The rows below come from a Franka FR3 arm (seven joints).
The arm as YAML. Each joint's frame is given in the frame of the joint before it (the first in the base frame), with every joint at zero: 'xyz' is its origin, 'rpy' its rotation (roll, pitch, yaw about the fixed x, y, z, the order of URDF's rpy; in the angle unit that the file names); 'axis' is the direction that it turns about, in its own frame. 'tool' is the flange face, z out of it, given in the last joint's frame.
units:
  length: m
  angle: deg
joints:
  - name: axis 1
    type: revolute
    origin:
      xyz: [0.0, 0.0, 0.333]
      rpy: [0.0, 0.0, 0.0]
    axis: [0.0, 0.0, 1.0]
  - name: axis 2
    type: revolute
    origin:
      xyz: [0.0, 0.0, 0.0]
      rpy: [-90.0, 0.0, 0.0]
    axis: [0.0, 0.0, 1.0]
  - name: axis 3
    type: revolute
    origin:
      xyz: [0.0, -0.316, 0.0]
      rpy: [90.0, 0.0, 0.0]
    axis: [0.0, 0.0, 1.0]
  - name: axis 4
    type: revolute
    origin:
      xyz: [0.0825, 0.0, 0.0]
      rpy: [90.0, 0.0, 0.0]
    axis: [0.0, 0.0, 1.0]
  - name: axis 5
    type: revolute
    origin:
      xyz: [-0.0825, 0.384, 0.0]
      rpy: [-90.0, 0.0, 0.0]
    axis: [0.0, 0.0, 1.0]
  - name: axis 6
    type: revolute
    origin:
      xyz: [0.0, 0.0, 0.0]
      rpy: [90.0, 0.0, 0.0]
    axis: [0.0, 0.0, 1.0]
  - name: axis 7
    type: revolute
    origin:
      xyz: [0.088, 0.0, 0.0]
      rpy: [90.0, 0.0, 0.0]
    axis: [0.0, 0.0, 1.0]
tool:
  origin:
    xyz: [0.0, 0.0, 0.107]
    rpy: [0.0, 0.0, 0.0]
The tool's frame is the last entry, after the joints.
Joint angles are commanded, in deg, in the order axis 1, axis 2, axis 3, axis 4, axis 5, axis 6, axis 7. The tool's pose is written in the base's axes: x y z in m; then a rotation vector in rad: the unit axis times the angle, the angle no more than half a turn. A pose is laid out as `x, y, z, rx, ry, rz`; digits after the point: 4 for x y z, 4 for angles.
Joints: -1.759, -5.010, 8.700, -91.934, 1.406, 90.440, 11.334
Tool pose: 0.5237, 0.0704, 0.6560, -3.1173, 0.1190, -0.0902
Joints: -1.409, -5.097, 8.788, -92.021, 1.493, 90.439, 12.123
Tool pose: 0.5226, 0.0746, 0.6561, -3.1152, 0.1284, -0.0894
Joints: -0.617, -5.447, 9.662, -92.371, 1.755, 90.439, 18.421
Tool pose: 0.5182, 0.0906, 0.6562, -3.1016, 0.2537, -0.0853
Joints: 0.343, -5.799, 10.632, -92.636, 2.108, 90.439, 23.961
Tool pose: 0.5127, 0.1091, 0.6571, -3.0850, 0.3504, -0.0821
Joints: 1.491, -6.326, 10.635, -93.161, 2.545, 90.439, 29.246
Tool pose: 0.5073, 0.1200, 0.6574, -3.0623, 0.4601, -0.0752
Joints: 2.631, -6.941, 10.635, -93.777, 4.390, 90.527, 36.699
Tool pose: 0.5008, 0.1332, 0.6581, -3.0021, 0.6210, -0.0515
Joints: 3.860, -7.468, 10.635, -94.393, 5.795, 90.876, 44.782
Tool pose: 0.4948, 0.1462, 0.6584, -2.9363, 0.7929, -0.0302
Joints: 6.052, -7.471, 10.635, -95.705, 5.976, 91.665, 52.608
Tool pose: 0.4901, 0.1654, 0.6489, -2.8941, 0.9395, -0.0027
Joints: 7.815, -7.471, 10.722, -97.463, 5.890, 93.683, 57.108
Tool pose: 0.4877, 0.1814, 0.6375, -2.8686, 1.0106, -0.0015
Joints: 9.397, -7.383, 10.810, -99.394, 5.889, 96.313, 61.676
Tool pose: 0.4865, 0.1963, 0.6249, -2.8336, 1.0860, -0.0056
